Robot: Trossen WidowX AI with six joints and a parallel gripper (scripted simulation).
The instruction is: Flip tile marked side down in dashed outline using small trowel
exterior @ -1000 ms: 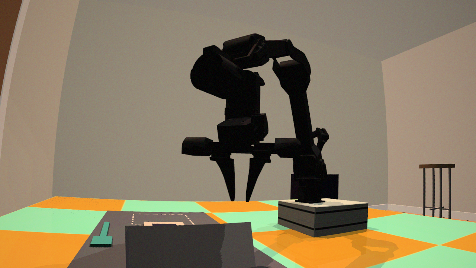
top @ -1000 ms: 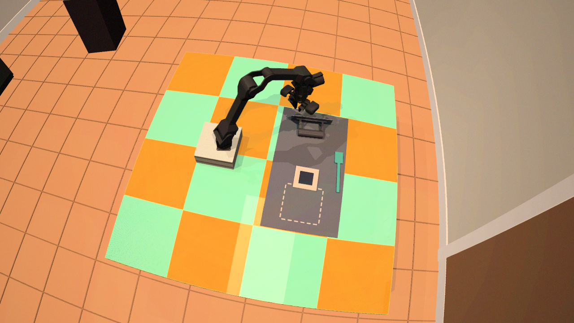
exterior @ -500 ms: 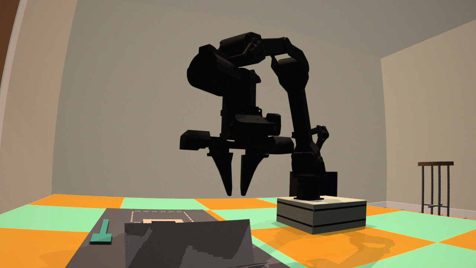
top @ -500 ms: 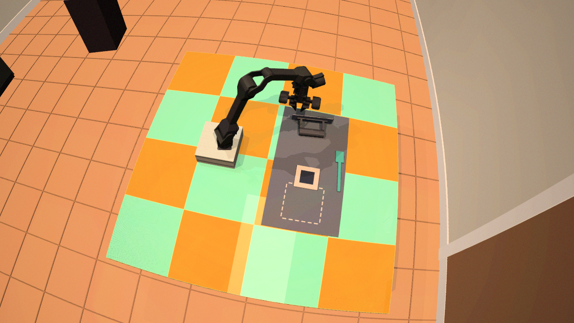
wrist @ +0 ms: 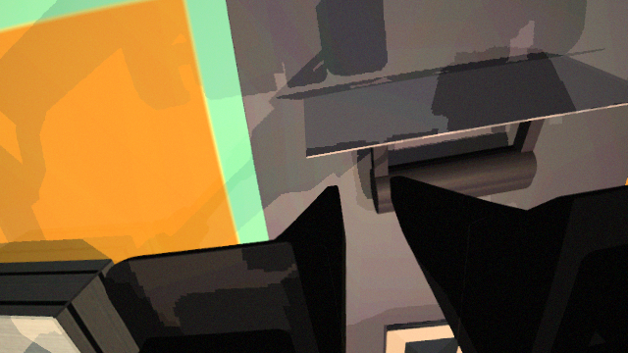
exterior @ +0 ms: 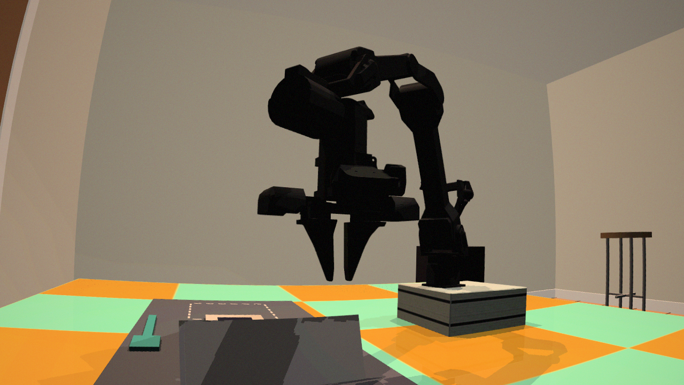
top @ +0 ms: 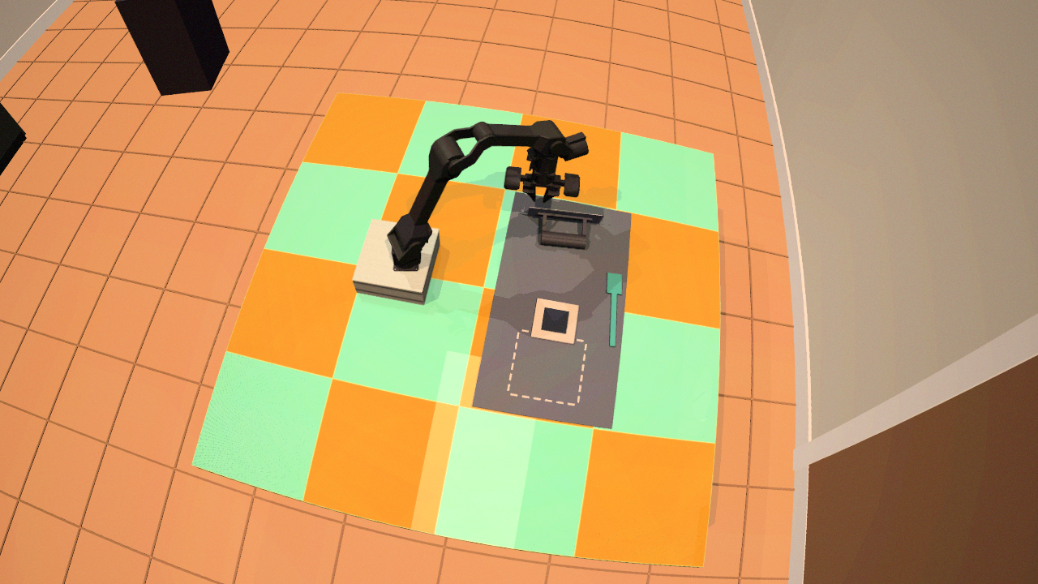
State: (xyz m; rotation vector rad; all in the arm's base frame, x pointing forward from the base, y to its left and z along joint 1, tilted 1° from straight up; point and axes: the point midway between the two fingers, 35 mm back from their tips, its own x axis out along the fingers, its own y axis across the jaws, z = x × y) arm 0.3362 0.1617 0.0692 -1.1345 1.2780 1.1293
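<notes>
Now: gripper tip 10 cm short of the small trowel, 9 cm above it and 3 cm to the left of it. The rest, counted from my gripper tip: pale tile 29 cm to the right, 11 cm below, 4 cm ahead; then grey mat 23 cm to the right, 13 cm below, 6 cm ahead; then green trowel-like tool 23 cm to the right, 20 cm ahead, 11 cm below.
</notes>
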